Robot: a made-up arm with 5 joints.
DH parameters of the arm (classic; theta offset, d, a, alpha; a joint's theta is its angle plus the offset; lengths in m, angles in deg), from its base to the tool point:
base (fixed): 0 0 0.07 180
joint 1: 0 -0.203 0.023 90
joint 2: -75.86 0 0.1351 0
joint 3: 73.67 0 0.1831 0
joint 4: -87.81 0.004 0 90
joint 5: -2.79 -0.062 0 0
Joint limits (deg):
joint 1: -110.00..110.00
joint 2: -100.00..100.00
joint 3: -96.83..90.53
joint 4: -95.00..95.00
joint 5: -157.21..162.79
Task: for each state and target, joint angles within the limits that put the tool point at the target. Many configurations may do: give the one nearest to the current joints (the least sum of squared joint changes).
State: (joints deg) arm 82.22 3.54 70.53 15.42 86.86
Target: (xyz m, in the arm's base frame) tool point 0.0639 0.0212 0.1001
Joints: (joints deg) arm 63.50 32.85 90.53 18.32 86.86
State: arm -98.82 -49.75 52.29 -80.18 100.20
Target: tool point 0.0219 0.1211 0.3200
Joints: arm -109.90 -56.14 71.67 -87.23 100.20
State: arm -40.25 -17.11 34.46 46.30 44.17
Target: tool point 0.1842 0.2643 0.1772
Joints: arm -65.84 18.31 11.87 30.11 44.17
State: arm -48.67 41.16 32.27 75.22 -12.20
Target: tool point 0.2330 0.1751 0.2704
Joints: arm -46.09 -2.94 6.23 80.33 -12.20
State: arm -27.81 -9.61 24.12 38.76 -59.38
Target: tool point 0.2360 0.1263 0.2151
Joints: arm -36.17 -16.79 39.54 48.08 -59.38
